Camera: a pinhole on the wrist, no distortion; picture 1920 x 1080 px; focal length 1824.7 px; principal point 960.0 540.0 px. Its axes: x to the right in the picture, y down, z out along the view. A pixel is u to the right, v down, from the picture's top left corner.
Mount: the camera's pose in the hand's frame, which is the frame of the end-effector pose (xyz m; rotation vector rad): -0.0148 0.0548 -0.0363 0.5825 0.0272 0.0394
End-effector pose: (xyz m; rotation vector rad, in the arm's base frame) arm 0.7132 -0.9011 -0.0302 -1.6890 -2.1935 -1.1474
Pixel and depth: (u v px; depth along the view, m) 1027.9 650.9 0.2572
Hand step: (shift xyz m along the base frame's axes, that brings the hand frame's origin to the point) -0.0048 0.1167 -0.1632
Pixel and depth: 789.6 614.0 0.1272
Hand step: 0.0216 0.0288 -0.0681
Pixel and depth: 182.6 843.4 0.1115
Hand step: 0.0489 -0.0012 -0.0753
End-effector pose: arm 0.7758 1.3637 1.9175 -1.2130 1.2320 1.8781
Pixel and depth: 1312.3 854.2 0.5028
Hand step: -0.0810 0.4504 -0.0764
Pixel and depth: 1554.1 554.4 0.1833
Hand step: -0.0301 0.1231 -0.0444
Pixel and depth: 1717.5 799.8 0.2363
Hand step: -0.0690 0.1790 -0.0706
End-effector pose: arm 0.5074 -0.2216 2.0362 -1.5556 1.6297 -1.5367
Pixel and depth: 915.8 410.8 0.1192
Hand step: 0.0616 -0.0087 -0.0073
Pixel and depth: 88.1 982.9 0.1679
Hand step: 0.1384 0.0278 -0.0667
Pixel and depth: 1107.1 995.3 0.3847
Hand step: 0.3127 -0.1469 -0.0276
